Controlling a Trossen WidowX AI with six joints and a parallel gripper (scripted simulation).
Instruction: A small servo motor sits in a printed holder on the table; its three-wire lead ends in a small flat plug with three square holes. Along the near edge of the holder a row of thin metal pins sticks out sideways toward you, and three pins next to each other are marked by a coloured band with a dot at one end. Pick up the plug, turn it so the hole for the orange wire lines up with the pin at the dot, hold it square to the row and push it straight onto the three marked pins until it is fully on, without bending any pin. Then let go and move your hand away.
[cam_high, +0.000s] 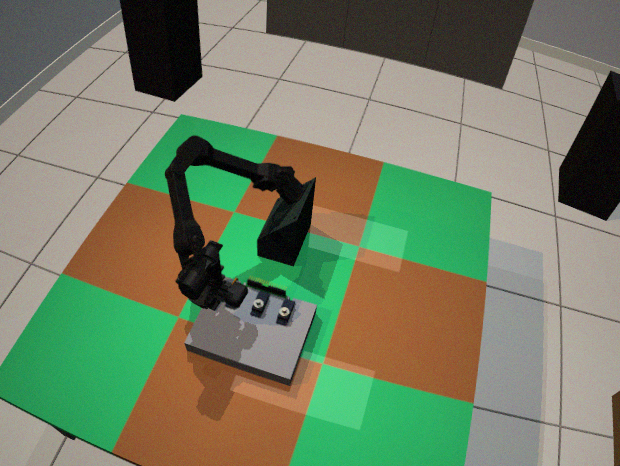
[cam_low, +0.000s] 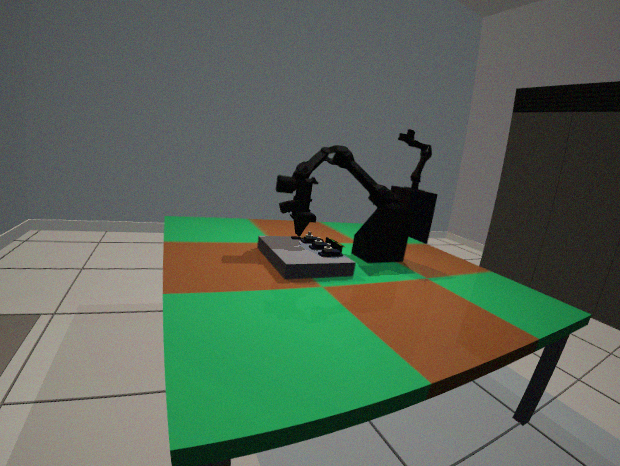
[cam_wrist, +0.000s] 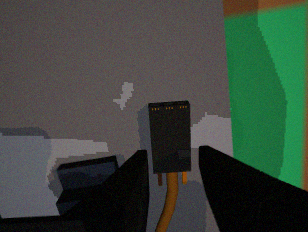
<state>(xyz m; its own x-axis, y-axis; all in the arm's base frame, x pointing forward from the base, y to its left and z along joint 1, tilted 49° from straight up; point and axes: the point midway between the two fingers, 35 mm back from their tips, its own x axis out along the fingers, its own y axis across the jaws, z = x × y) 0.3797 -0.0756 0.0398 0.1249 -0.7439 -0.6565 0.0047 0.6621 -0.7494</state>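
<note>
My gripper tip is 110 mm to the right of the coloured band, 100 mm past it and 10 mm below it. Also, from my gripper tip: dark dot (100 mm to the left, 100 mm behind, 10 mm above); then grey holder (120 mm to the left, 50 mm ahead, 40 mm below).
</note>
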